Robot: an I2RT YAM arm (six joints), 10 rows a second.
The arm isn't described. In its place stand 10 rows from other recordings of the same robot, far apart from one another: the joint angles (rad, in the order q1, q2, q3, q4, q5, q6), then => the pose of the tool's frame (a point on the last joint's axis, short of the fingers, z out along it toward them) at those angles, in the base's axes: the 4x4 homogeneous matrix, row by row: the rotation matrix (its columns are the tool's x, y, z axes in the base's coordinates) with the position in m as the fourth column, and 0 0 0 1 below.
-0.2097, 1.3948, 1.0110, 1.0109, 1.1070, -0.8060 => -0.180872 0.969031 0.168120 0.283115; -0.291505 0.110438 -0.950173 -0.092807; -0.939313 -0.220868 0.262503 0.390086; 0 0 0 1
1.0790, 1.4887, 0.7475, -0.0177, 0.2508, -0.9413 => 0.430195 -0.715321 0.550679 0.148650; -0.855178 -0.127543 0.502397 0.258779; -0.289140 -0.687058 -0.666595 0.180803; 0 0 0 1
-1.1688, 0.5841, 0.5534, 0.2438, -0.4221, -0.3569 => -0.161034 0.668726 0.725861 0.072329; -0.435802 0.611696 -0.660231 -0.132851; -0.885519 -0.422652 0.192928 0.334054; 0 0 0 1
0.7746, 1.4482, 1.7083, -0.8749, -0.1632, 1.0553 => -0.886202 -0.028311 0.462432 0.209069; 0.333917 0.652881 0.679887 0.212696; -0.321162 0.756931 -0.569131 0.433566; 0 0 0 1
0.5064, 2.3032, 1.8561, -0.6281, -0.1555, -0.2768 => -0.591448 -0.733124 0.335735 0.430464; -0.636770 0.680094 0.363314 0.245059; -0.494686 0.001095 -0.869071 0.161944; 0 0 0 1
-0.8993, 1.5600, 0.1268, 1.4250, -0.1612, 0.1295 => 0.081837 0.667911 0.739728 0.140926; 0.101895 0.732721 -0.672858 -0.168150; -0.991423 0.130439 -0.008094 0.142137; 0 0 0 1
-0.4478, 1.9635, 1.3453, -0.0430, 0.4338, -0.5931 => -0.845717 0.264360 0.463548 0.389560; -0.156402 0.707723 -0.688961 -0.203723; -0.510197 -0.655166 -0.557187 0.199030; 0 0 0 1
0.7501, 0.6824, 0.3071, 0.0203, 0.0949, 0.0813 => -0.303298 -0.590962 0.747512 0.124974; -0.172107 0.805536 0.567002 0.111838; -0.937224 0.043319 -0.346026 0.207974; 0 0 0 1
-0.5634, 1.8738, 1.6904, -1.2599, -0.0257, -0.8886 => -0.940979 -0.316025 0.121188 0.308689; -0.323369 0.945146 -0.046159 -0.193915; -0.099953 -0.082623 -0.991556 0.271088; 0 0 0 1
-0.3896, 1.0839, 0.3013, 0.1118, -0.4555, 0.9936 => -0.295074 0.494054 0.817828 0.186816; 0.934673 0.326886 0.139759 -0.059774; -0.198288 0.805641 -0.558234 0.150739; 0 0 0 1
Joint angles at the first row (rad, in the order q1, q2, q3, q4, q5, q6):
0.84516, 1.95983, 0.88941, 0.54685, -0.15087, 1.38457
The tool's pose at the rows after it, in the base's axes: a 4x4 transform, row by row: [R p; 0 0 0 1], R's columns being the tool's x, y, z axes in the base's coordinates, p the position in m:
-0.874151 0.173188 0.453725 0.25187; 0.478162 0.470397 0.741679 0.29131; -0.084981 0.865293 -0.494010 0.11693; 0 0 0 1
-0.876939 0.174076 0.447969 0.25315; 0.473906 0.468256 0.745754 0.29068; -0.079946 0.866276 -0.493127 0.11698; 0 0 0 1
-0.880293 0.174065 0.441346 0.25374; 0.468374 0.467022 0.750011 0.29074; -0.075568 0.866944 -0.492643 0.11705; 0 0 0 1
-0.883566 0.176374 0.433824 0.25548; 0.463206 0.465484 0.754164 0.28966; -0.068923 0.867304 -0.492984 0.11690; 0 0 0 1
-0.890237 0.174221 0.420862 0.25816; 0.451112 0.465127 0.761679 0.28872; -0.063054 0.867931 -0.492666 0.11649; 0 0 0 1
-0.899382 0.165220 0.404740 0.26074; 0.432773 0.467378 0.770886 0.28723; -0.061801 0.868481 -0.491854 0.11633; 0 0 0 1
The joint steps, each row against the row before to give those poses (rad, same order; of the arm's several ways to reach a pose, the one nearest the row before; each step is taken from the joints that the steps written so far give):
-0.00152, 0.00079, 0.00078, 0.00001, -0.00382, -0.00038
-0.00458, 0.00111, 0.00187, -0.00076, -0.01106, -0.00039
-0.00190, 0.00117, 0.00231, -0.00153, -0.00953, -0.00037
-0.00650, 0.00149, 0.00229, -0.00270, -0.01413, -0.00077
-0.00877, 0.00459, 0.00571, -0.00341, -0.02250, -0.00649
-0.00991, 0.00268, 0.00419, -0.00418, -0.02708, -0.01449

